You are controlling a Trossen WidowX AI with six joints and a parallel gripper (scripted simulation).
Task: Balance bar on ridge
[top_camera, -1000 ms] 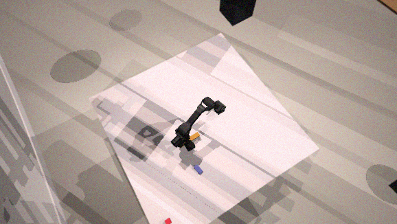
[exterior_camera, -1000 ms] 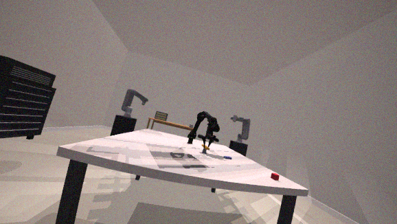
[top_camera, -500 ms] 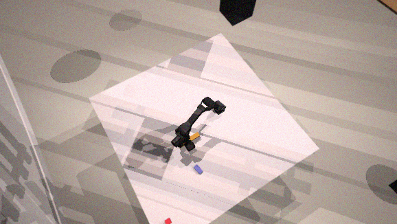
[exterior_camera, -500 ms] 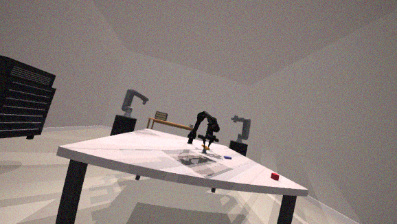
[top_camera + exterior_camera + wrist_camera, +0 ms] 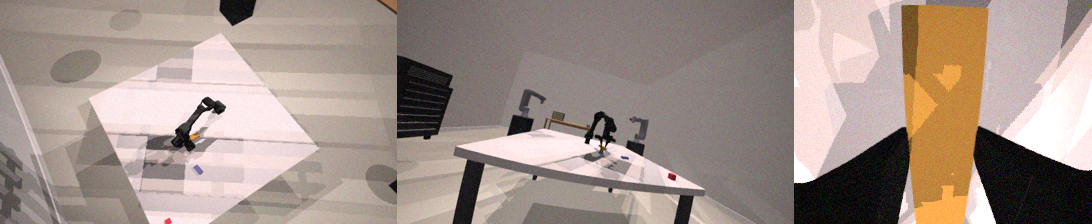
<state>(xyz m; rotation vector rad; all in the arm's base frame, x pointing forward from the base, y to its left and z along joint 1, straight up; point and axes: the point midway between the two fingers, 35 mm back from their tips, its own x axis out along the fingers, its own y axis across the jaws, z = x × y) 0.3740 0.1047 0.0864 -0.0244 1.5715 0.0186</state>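
My gripper tip is now 3 cm past the bar. The rest, counted from my gripper tip: red block: 40 cm to the left, 37 cm ahead, 4 cm below; blue block: 21 cm to the left, 4 cm below, 2 cm ahead.
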